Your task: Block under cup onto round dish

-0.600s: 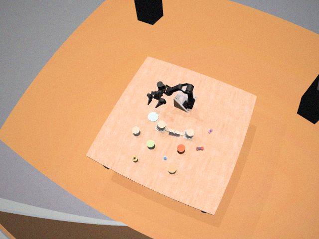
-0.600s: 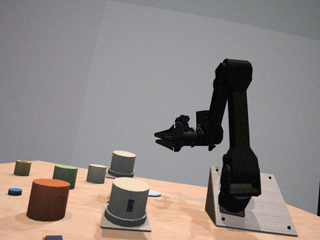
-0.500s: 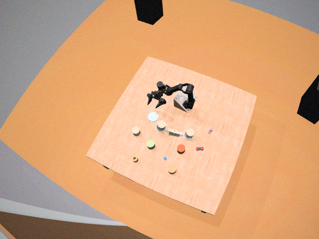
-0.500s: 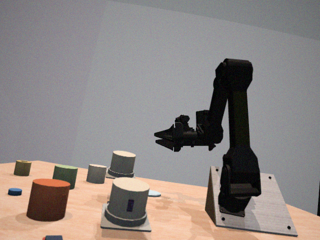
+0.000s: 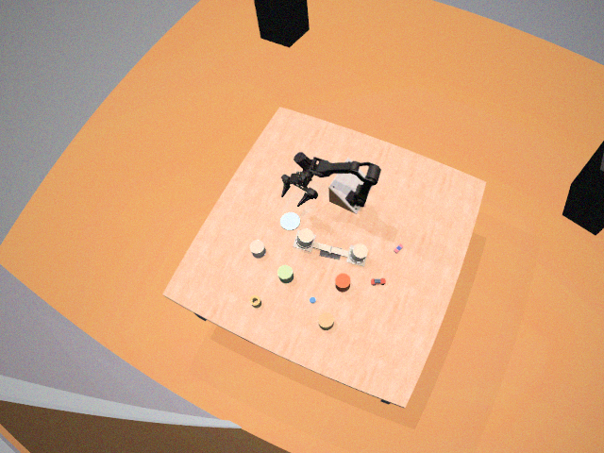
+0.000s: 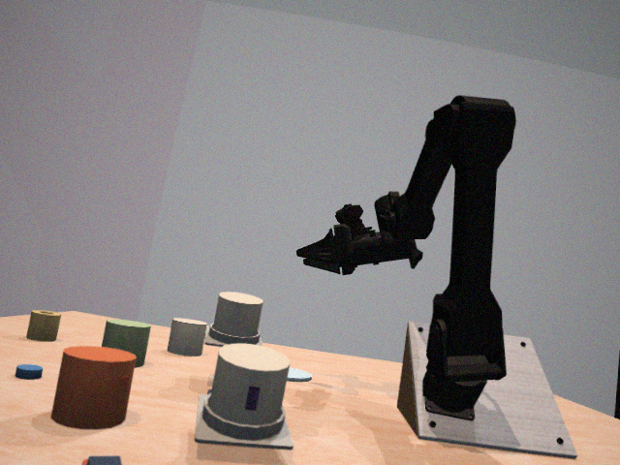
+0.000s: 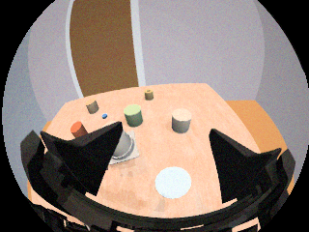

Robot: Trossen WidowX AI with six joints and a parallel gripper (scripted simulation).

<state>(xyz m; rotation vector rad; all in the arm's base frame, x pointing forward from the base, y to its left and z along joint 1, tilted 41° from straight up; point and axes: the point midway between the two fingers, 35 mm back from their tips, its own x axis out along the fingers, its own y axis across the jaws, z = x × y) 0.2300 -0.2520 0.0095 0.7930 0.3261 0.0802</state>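
My gripper tip is now 36 cm to the right of the pale-green block, 18 cm above it and 1 cm past it. Round my gripper tip: round pale-blue dish 22 cm below, 2 cm to the right; small balance 24 cm to the left, 20 cm below, 3 cm ahead; green cylinder 24 cm ahead, 19 cm below, 14 cm to the left.
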